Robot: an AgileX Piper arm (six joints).
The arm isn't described. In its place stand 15 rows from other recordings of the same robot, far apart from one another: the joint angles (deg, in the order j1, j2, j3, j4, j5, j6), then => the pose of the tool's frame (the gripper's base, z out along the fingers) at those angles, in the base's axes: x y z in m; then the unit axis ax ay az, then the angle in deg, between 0 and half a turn.
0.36, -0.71, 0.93, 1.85, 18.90, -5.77 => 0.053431 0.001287 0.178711 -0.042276 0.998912 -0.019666 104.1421
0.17, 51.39, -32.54, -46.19, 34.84, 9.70 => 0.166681 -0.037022 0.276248 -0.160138 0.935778 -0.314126 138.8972
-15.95, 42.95, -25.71, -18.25, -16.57, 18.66 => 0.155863 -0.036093 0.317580 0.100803 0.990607 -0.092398 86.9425
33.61, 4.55, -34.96, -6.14, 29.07, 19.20 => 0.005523 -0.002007 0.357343 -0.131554 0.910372 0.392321 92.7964
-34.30, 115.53, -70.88, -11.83, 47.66, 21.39 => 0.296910 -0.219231 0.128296 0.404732 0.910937 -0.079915 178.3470
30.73, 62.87, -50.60, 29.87, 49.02, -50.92 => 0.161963 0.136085 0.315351 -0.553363 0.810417 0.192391 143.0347
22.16, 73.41, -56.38, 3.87, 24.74, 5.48 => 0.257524 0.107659 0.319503 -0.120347 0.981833 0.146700 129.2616
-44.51, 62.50, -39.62, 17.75, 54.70, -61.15 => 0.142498 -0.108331 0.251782 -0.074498 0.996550 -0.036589 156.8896
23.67, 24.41, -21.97, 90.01, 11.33, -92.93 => 0.082082 0.055500 0.312000 -0.316593 0.908270 0.273523 91.9231
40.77, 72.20, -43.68, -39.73, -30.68, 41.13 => 0.188990 0.202147 0.325269 -0.402169 0.779857 0.479669 106.1027
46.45, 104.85, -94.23, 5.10, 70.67, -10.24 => 0.258347 0.282845 0.295309 -0.464782 0.881918 0.078728 168.5440
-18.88, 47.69, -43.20, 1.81, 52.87, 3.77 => 0.137539 -0.044615 0.310007 0.201427 0.979072 -0.029087 142.4687
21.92, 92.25, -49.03, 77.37, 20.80, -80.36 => 0.287622 0.149730 0.207606 -0.289340 0.927363 0.237234 137.4911
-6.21, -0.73, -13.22, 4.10, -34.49, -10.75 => 0.001002 -0.003815 0.333189 0.047697 0.934640 -0.352383 39.3101
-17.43, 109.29, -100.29, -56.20, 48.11, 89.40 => 0.402357 -0.185325 0.339378 0.641583 0.737994 -0.209135 121.7689
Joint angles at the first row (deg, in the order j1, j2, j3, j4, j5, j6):
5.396, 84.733, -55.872, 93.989, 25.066, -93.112
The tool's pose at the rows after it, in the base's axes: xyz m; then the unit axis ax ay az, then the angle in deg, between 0 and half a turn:
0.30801 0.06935 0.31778 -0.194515 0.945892 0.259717 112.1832
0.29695 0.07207 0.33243 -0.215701 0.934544 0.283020 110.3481
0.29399 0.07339 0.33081 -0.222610 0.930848 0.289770 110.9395
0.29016 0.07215 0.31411 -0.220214 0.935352 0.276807 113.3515
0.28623 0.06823 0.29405 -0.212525 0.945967 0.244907 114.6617
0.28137 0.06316 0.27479 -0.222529 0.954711 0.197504 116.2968
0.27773 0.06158 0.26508 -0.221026 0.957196 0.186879 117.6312
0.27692 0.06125 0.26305 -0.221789 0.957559 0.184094 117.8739
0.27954 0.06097 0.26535 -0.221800 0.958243 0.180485 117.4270
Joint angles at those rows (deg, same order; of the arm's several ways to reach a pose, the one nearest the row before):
5.396, 80.667, -55.873, 92.674, 26.161, -91.849
5.397, 78.118, -55.944, 92.365, 28.814, -91.358
5.422, 77.796, -55.349, 92.010, 29.861, -91.206
5.420, 77.796, -52.413, 91.828, 29.233, -92.245
5.527, 77.796, -48.560, 95.003, 26.427, -97.376
5.526, 77.795, -45.073, 96.644, 23.312, -103.041
5.525, 77.797, -43.248, 97.413, 22.514, -104.577
5.526, 77.797, -42.857, 97.650, 22.351, -105.094
5.525, 78.062, -43.564, 97.681, 21.993, -105.211

